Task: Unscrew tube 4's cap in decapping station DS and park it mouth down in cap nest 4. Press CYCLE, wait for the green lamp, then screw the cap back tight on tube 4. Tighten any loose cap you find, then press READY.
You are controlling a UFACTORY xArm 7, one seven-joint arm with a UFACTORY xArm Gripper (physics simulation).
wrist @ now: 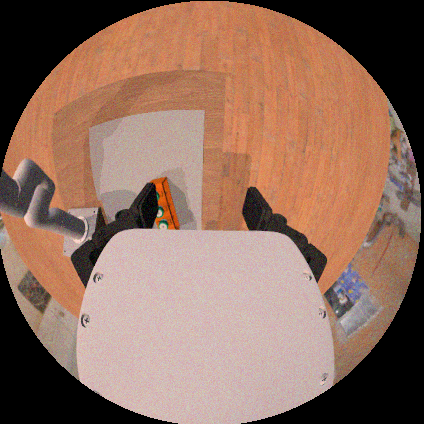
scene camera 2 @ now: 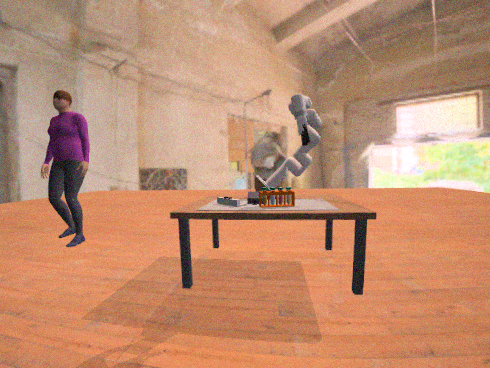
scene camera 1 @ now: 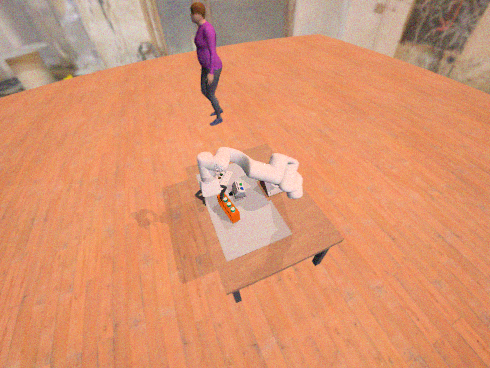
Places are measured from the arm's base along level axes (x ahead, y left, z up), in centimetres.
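Pixels of known places: gripper, between the fingertips: (wrist: 200, 197) (scene camera 2: 306, 144) (scene camera 1: 213, 202); arm's base, origin of its link: (wrist: 79, 229) (scene camera 2: 268, 186).
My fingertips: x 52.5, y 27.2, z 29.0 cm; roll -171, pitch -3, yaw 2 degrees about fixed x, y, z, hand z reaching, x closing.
For each thing: its top centre in the pictures, then the offset to it from my fingertips. Level surfaces: height alone.
- orange rack, centre of its top: (wrist: 161, 216) (scene camera 2: 276, 190) (scene camera 1: 227, 202) dz -27.8, dx -9.9, dy -18.1 cm
- small grey box, centre of its top: (scene camera 2: 256, 191) (scene camera 1: 238, 185) dz -29.7, dx -22.6, dy -32.8 cm
- low pale block, centre of its top: (scene camera 2: 231, 196) (scene camera 1: 223, 176) dz -32.7, dx -14.7, dy -49.6 cm
- pale mat, height of its surface: dz -38.1 cm
An orange rack (scene camera 1: 235, 217) (scene camera 2: 276, 205) (wrist: 171, 207) stands on the table and holds several upright tubes with green-rimmed caps; which is tube 4 cannot be told. A small grey box (scene camera 1: 239, 189) (scene camera 2: 253, 198) with green and blue spots on its face stands beside the rack. A low pale block (scene camera 2: 229, 201) with dark spots on top lies beyond it. Labels, the lamp's state and cap tightness are too small to read. My gripper (scene camera 1: 212, 195) (scene camera 2: 305, 135) (wrist: 200, 197) is open and empty, high above the table. Its left finger hides part of the rack in the wrist view.
A pale mat (scene camera 1: 252, 232) (wrist: 150, 145) lies under the rack on the wooden table (scene camera 1: 280, 265) (scene camera 2: 272, 216). My arm (scene camera 1: 262, 171) (scene camera 2: 295, 164) reaches up from its base plate (wrist: 92, 216). A person in purple (scene camera 1: 206, 45) (scene camera 2: 69, 135) stands on the floor away from the table.
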